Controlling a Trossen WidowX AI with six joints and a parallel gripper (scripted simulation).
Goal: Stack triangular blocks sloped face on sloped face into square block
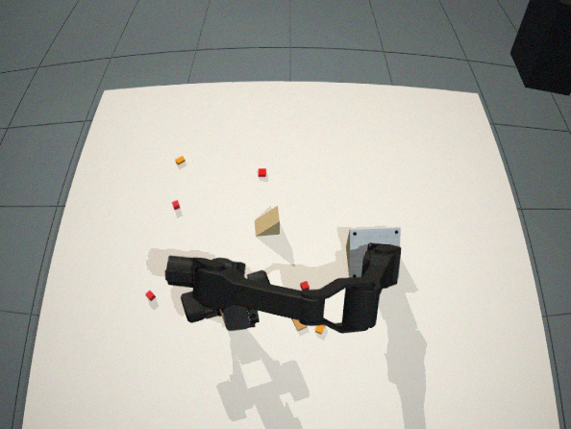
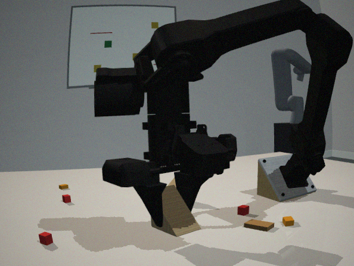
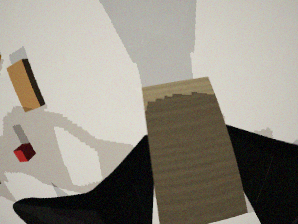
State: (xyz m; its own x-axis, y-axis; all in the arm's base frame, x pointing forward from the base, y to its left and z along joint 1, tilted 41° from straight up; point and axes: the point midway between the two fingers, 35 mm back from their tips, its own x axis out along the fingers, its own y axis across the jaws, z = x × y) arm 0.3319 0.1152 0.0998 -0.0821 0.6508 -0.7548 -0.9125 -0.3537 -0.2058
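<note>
Now: the flat brown brick 150 mm behind my gripper tip and 30 mm below it. Round my gripper tip: tan triangular block: 10 mm to the right, 10 mm above.
</note>
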